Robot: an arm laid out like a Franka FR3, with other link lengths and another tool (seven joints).
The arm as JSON. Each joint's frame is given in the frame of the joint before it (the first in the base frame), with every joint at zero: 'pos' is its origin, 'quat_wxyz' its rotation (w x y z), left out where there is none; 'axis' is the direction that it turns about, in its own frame. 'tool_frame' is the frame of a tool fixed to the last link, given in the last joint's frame.
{
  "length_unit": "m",
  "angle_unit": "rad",
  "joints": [
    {
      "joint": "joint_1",
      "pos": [
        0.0,
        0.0,
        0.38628
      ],
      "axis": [
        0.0,
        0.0,
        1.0
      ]
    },
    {
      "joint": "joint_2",
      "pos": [
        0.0,
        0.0,
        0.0
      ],
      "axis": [
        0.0,
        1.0,
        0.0
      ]
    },
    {
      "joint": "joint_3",
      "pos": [
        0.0,
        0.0,
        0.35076
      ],
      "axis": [
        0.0,
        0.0,
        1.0
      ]
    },
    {
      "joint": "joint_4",
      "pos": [
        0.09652,
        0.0,
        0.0
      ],
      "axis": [
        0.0,
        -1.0,
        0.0
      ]
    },
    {
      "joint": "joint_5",
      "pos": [
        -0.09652,
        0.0,
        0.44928
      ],
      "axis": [
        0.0,
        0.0,
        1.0
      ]
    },
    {
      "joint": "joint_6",
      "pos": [
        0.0,
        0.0,
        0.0
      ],
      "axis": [
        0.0,
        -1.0,
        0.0
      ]
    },
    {
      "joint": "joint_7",
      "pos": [
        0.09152,
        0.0,
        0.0
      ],
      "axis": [
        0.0,
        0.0,
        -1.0
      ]
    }
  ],
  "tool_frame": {
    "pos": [
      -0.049,
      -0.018,
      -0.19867
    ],
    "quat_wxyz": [
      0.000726,
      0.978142,
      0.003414,
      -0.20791
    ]
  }
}
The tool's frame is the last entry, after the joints.
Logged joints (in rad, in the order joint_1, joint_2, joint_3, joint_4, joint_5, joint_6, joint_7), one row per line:
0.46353 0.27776 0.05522 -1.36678 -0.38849 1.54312 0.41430
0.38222 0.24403 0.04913 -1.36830 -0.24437 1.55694 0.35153
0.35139 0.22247 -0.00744 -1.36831 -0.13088 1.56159 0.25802
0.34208 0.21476 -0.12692 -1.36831 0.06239 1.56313 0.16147
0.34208 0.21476 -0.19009 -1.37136 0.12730 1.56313 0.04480
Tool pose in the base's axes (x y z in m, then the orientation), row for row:
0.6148 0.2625 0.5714 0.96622 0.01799 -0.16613 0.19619
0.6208 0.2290 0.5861 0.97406 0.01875 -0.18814 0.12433
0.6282 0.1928 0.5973 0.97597 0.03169 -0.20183 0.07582
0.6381 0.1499 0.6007 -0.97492 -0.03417 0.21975 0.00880
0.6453 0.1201 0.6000 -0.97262 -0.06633 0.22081 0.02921
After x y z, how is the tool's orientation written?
As a quaternion, x y z w.
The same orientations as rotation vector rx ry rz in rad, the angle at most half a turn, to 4 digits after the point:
2.7065 0.0504 -0.4653
2.8393 0.0547 -0.5484
2.9264 0.0950 -0.6052
-3.0458 -0.1068 0.6865
-3.0000 -0.2046 0.6811

